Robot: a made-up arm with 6 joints.
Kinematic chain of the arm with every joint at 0, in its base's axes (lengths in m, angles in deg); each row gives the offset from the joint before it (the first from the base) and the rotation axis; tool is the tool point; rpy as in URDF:
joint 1: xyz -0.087 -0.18 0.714 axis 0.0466 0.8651 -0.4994
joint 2: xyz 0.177 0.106 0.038 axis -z
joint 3: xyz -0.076 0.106 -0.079 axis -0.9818 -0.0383 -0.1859
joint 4: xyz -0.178 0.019 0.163 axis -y
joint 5: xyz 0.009 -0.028 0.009 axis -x
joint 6: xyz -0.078 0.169 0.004 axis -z
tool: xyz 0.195 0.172 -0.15 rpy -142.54 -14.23 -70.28
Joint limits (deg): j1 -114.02..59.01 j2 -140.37..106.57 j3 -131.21..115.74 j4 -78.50..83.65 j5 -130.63..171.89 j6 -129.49..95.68
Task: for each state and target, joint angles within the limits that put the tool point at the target. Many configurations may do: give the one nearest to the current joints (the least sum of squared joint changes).
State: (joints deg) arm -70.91 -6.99 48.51 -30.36 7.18 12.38
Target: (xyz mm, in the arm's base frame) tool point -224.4 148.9 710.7
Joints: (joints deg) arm -92.32 4.31 28.27 20.42 16.52 49.67
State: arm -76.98 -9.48 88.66 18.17 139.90 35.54
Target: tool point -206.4 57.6 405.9
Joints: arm -93.64 -38.89 115.74 -1.34 149.59 72.28
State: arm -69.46 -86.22 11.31 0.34 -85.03 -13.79
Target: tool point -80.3 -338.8 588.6
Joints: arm -87.35 -113.49 28.41 -27.17 -56.54 26.48
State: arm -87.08 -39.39 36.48 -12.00 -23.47 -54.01
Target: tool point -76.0 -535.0 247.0
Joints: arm -101.81 -64.93 30.78 2.60 -53.41 -73.43
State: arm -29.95 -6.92 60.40 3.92 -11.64 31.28
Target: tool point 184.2 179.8 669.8
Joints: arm -20.98 31.29 62.78 17.09 3.22 40.89
